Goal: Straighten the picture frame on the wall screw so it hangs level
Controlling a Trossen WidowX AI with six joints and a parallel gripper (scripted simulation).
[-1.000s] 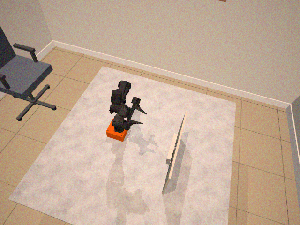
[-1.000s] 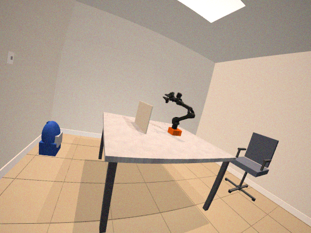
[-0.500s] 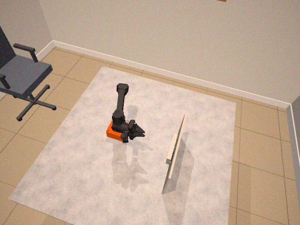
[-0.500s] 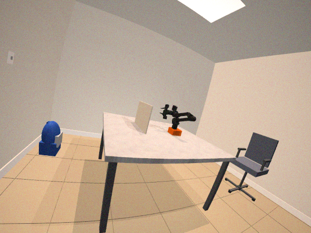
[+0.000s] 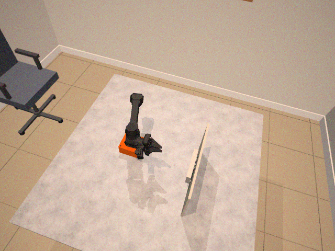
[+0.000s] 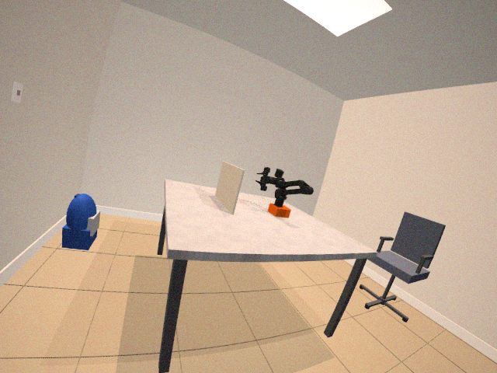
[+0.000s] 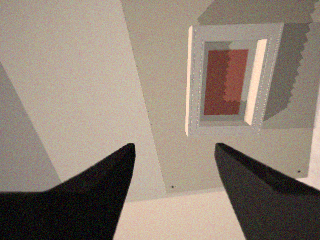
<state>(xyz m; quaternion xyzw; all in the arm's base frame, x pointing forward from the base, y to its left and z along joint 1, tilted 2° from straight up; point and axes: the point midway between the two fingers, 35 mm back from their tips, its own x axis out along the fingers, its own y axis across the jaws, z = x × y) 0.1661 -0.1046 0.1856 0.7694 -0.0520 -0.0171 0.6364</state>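
My gripper tip is 190 mm short of the picture frame, 90 mm above it and 10 mm to the left of it. Also, from my gripper tip: beige wall panel (200 mm ahead, 100 mm below, 20 mm to the right).
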